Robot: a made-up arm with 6 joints.
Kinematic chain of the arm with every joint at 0, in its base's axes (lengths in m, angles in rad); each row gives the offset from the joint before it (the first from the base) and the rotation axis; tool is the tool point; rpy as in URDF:
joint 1: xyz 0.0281 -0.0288 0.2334 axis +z
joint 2: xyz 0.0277 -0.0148 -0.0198 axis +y
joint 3: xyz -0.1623 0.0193 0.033 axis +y
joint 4: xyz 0.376 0.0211 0.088 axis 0.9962 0 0.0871
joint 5: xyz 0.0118 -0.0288 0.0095 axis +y
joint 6: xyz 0.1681 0.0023 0.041 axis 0.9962 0 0.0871
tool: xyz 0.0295 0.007 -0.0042 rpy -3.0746 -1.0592 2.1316
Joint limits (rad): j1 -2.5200..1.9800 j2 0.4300..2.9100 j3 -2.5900..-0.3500 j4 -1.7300..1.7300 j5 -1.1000..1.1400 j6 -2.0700..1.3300
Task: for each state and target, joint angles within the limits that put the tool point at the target. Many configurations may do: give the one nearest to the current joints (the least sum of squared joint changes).
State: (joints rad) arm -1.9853 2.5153 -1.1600 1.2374 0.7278 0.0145
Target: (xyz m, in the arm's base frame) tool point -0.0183 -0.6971 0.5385
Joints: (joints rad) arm -1.7688 1.8993 -2.0902 1.3715 0.4747 0.0391
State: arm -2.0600 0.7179 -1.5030 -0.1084 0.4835 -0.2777
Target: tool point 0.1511 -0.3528 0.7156
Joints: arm -1.2558 0.6748 -1.3922 0.1244 0.6537 -0.2633
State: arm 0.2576 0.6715 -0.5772 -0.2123 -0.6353 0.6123
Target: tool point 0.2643 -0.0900 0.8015
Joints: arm -0.2607 0.5717 -1.0901 0.0485 -0.6129 0.6115
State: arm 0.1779 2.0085 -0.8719 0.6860 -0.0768 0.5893
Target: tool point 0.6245 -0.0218 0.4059
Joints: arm 0.0916 1.2390 -1.0057 0.7146 -0.3063 0.5954
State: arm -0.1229 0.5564 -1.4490 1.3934 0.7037 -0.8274
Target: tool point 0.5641 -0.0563 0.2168
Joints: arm -0.2796 1.1314 -0.7660 1.2525 0.7121 -0.8399
